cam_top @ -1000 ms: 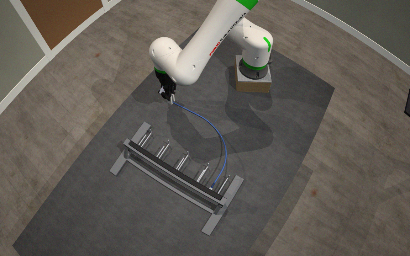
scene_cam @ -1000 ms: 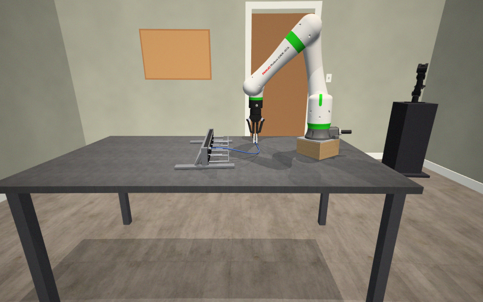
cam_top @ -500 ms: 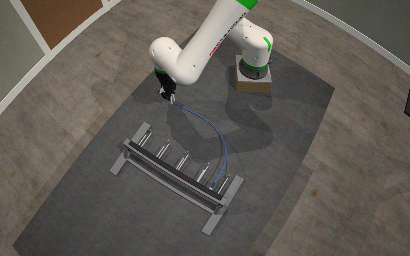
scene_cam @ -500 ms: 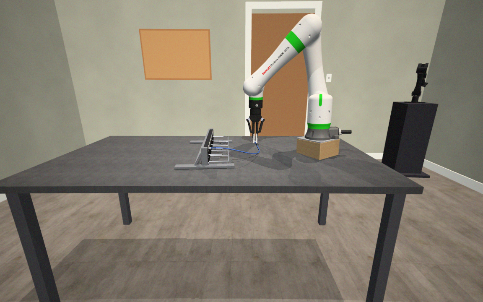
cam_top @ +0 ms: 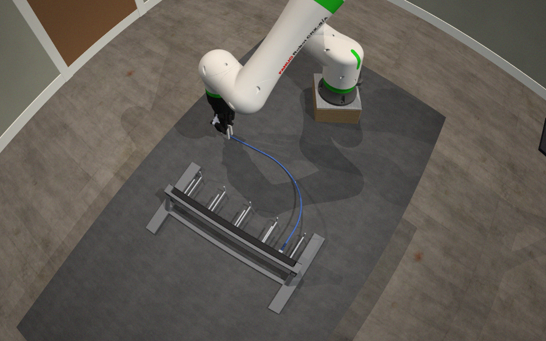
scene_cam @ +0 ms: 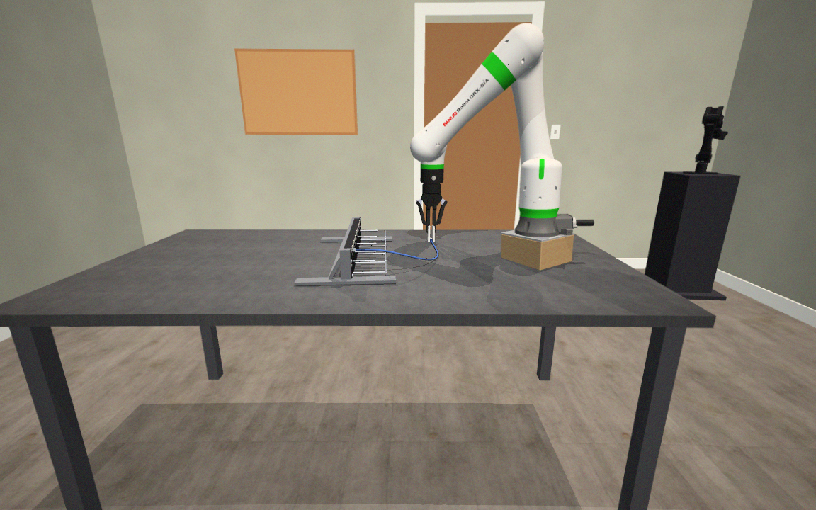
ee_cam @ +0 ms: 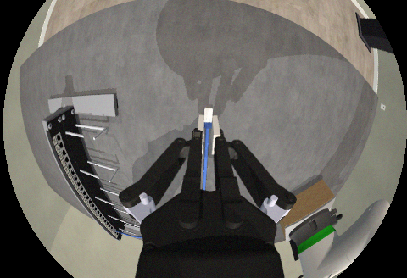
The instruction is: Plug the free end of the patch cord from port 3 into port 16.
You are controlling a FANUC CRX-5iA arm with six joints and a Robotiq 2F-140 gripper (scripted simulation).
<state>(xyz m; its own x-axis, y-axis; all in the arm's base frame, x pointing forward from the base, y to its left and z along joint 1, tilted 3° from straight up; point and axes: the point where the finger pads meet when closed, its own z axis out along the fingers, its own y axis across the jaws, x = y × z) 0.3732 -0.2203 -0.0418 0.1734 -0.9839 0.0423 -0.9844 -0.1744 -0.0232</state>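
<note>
Now: the plug 1 cm to the right of my hand and 3 cm below it.
</note>
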